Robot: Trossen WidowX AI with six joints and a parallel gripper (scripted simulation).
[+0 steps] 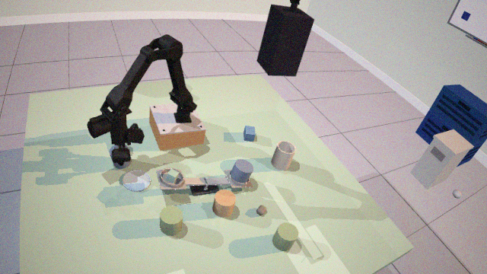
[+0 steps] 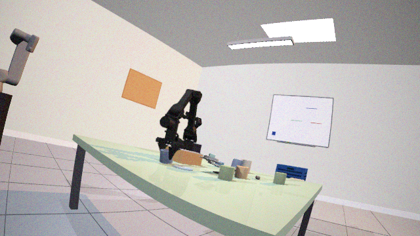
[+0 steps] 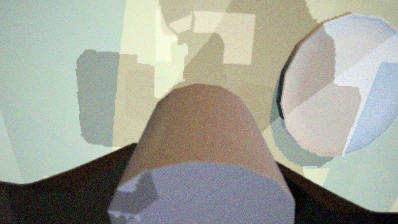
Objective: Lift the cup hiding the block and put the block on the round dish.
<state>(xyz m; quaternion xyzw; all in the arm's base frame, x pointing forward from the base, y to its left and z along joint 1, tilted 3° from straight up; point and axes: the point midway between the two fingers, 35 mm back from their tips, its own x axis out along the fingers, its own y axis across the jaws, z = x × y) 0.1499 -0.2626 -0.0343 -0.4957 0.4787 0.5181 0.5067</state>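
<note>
Now: gripper tip 10 cm short of the round dish, 5 cm to the right of it and 2 cm above it. From my gripper tip the other things lie so: blue-grey cup (44 cm to the left, 16 cm ahead, 3 cm above); then small brown piece (46 cm to the left, 31 cm ahead, 2 cm below); then orange cylinder (31 cm to the left, 27 cm ahead, 1 cm above).
</note>
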